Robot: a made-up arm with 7 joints.
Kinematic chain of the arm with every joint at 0, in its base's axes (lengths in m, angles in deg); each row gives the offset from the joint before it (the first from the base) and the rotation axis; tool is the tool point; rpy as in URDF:
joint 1: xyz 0 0 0.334 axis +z
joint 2: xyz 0 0 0 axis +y
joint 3: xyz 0 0 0.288 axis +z
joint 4: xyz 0.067 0 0 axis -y
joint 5: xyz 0.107 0 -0.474 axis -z
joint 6: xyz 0 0 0 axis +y
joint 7: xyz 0.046 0 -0.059 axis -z
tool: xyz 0 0 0 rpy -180 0 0
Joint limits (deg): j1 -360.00..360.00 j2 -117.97..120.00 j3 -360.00..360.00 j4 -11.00..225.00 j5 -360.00..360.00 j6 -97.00..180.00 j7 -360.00..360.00
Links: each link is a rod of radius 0.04 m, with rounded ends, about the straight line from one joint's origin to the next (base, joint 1, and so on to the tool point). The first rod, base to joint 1, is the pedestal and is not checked.
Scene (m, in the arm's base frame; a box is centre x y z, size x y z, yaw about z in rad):
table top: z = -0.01
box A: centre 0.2 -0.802 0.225 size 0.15 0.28 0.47 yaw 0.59
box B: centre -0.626 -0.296 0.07 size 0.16 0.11 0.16 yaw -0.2
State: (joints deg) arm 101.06 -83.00 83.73 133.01 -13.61 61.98 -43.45
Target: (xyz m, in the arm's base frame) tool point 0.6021 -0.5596 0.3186
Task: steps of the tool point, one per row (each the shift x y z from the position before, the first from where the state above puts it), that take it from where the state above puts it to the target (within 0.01 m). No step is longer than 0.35 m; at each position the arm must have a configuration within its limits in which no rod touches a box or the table.
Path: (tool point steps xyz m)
1: 0.0041 0.0698 0.2079
2: -0.0095 0.1274 0.1753
3: -0.0256 0.1721 0.1259
4: -0.0416 0.1995 0.0641
5: 0.1703 -0.2455 -0.0320
6: 0.2137 -0.1734 -0.1147
7: 0.2217 -0.0764 -0.1745
8: 0.1945 0.0246 -0.2041
9: 0.1396 0.1103 -0.2020

